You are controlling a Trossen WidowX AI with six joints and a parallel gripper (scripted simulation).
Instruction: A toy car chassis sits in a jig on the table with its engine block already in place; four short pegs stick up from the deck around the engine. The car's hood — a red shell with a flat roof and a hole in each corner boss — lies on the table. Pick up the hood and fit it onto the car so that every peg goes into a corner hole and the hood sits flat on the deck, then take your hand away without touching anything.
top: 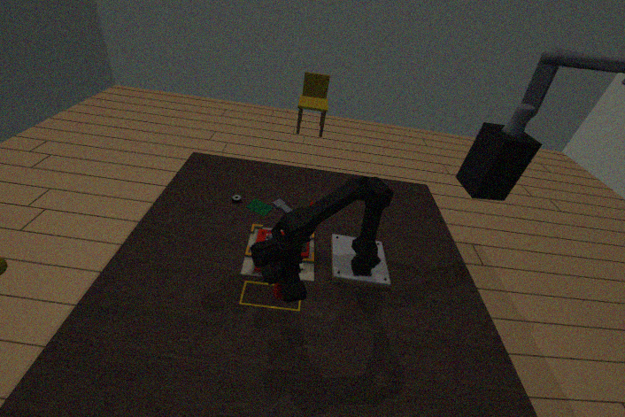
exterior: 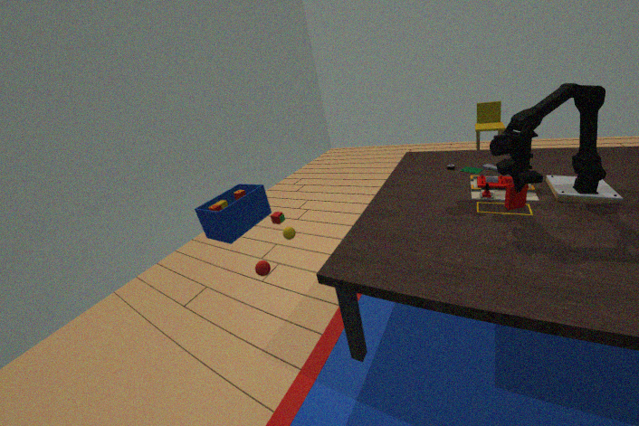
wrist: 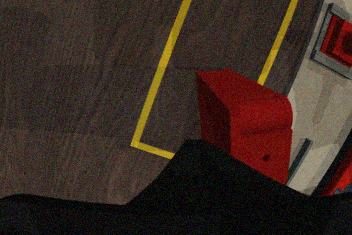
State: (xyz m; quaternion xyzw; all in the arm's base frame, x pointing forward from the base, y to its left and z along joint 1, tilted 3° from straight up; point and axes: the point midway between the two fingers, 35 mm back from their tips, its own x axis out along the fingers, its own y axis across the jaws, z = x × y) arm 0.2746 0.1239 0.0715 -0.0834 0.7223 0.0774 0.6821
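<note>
The red hood lies 3 cm below my gripper tip and 2 cm to the right of it. Also, from my gripper tip: grey piece 45 cm to the right, 7 cm below, 2 cm ahead; green plate 44 cm to the right, 12 cm ahead, 8 cm below; grey jig plate 21 cm to the right, 7 cm below, 2 cm ahead.
</note>
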